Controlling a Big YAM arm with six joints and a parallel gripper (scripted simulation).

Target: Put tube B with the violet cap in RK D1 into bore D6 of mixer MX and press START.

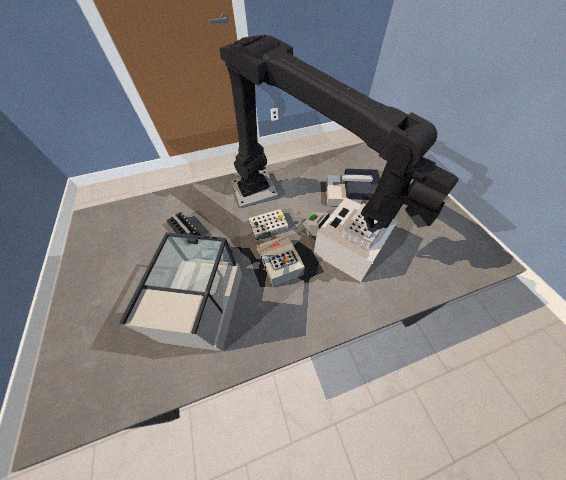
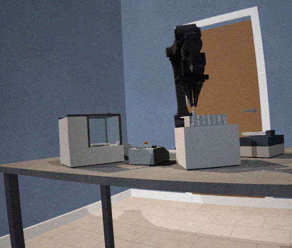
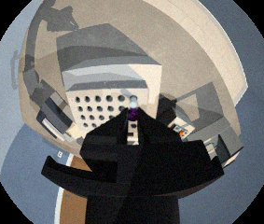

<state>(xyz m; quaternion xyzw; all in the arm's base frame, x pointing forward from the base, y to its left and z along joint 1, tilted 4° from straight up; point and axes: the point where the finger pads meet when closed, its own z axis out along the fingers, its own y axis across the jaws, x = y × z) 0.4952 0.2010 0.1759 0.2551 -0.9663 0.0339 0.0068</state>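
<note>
The tube B lies 2 cm below my hand. From my hand the other things lie so: green start key: 20 cm behind, 6 cm to the right, 14 cm below; then shaking block: 4 cm behind, 3 cm to the left, 5 cm below; then dry block DB: 11 cm behind, 23 cm to the right, 18 cm below.
</note>
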